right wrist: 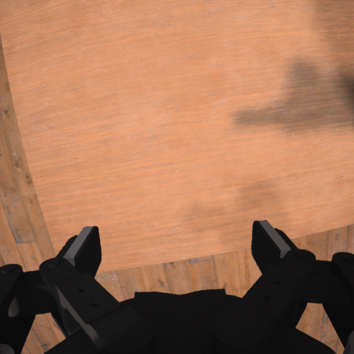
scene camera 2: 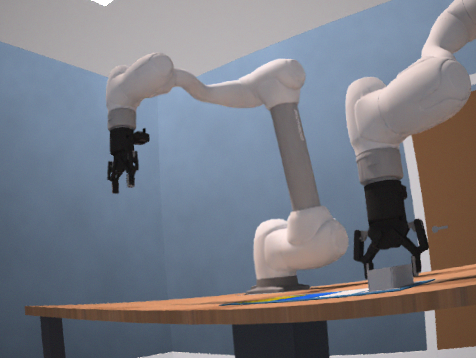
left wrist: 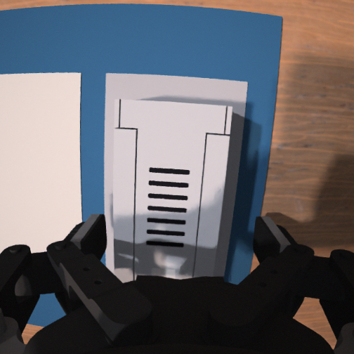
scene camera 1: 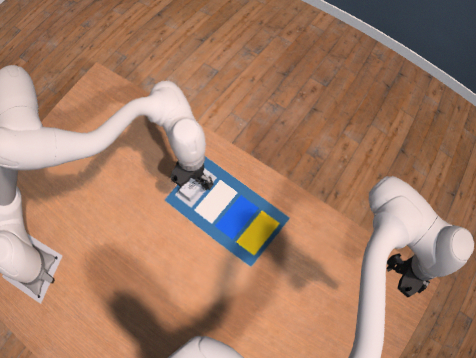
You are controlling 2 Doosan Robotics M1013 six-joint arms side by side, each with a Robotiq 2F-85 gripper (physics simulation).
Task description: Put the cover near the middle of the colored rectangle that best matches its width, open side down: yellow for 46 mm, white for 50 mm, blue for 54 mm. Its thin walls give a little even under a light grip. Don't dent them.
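Note:
The cover (scene camera 1: 191, 191) (scene camera 2: 392, 278) (left wrist: 170, 150), a pale grey box with dark slots and lines on top, lies on the grey rectangle (left wrist: 175, 87) at the mat's end. Its open side is not visible. My left gripper (scene camera 1: 193, 181) (scene camera 2: 393, 271) (left wrist: 179, 230) is open and low over it, one finger on each side, with gaps in the left wrist view. The white rectangle (scene camera 1: 216, 201) (left wrist: 40, 160) is beside it, then blue (scene camera 1: 238, 216) (scene camera 2: 315, 296), then yellow (scene camera 1: 257, 233). My right gripper (scene camera 2: 123, 188) (right wrist: 176, 239) is open and empty, high above the table's edge.
The blue mat (scene camera 1: 282, 220) (left wrist: 185, 40) carries the rectangles on the wooden table (scene camera 1: 125, 215) (right wrist: 150, 125). The right arm's base (scene camera 2: 277, 283) stands on the table in scene camera 2. Arm shadows fall across the table.

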